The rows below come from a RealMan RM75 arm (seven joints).
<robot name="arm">
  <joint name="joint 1" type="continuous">
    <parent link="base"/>
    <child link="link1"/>
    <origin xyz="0 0 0.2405"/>
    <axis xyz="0 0 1"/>
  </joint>
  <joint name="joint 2" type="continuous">
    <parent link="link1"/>
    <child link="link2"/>
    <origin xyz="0 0 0"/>
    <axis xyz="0 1 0"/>
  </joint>
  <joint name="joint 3" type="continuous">
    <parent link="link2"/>
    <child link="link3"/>
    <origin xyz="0 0 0.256"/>
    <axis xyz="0 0 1"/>
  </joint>
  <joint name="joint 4" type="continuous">
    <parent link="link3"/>
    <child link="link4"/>
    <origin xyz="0 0 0"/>
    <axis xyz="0 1 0"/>
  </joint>
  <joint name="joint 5" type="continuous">
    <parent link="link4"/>
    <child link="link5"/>
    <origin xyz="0 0 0.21"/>
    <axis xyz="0 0 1"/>
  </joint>
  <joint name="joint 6" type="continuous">
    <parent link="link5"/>
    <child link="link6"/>
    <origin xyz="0 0 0"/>
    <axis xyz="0 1 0"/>
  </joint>
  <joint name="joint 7" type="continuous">
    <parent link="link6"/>
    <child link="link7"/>
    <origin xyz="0 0 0.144"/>
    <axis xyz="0 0 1"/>
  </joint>
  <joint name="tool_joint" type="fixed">
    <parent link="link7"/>
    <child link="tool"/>
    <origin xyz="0 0 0"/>
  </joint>
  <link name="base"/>
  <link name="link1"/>
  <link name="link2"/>
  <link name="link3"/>
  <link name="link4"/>
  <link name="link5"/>
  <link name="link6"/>
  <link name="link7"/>
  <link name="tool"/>
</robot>
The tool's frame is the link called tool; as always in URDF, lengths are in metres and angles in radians. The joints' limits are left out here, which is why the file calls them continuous.
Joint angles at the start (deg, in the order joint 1, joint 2, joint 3, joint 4, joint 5, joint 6, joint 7):
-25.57, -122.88, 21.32, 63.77, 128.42, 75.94, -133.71
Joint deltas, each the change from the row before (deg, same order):
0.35, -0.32, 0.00, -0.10, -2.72, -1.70, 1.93
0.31, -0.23, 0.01, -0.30, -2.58, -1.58, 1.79
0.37, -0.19, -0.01, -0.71, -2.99, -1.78, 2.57
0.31, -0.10, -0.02, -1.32, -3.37, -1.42, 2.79
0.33, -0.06, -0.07, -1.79, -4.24, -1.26, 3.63
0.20, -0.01, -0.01, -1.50, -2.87, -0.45, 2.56
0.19, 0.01, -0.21, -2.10, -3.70, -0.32, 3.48
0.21, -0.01, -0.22, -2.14, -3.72, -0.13, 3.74
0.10, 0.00, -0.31, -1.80, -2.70, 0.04, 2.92
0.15, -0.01, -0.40, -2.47, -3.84, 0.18, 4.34
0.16, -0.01, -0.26, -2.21, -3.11, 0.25, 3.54
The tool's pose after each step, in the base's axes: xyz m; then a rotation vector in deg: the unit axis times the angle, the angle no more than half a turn. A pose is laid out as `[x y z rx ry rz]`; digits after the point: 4 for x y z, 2 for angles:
[-0.3248 0.3442 0.1120 -100.03 -85.93 -42.81]
[-0.3244 0.3461 0.1147 -99.00 -83.67 -44.89]
[-0.3250 0.3476 0.1170 -97.89 -81.03 -46.94]
[-0.3255 0.3490 0.1177 -96.96 -78.81 -49.37]
[-0.3260 0.3501 0.1181 -95.96 -76.16 -52.32]
[-0.3262 0.3503 0.1169 -95.54 -74.64 -54.33]
[-0.3268 0.3502 0.1153 -94.87 -72.68 -56.92]
[-0.3275 0.3496 0.1136 -94.13 -70.55 -59.33]
[-0.3286 0.3489 0.1118 -93.44 -69.05 -61.06]
[-0.3299 0.3476 0.1098 -92.37 -66.64 -63.25]
[-0.3314 0.3460 0.1072 -91.34 -64.91 -64.93]

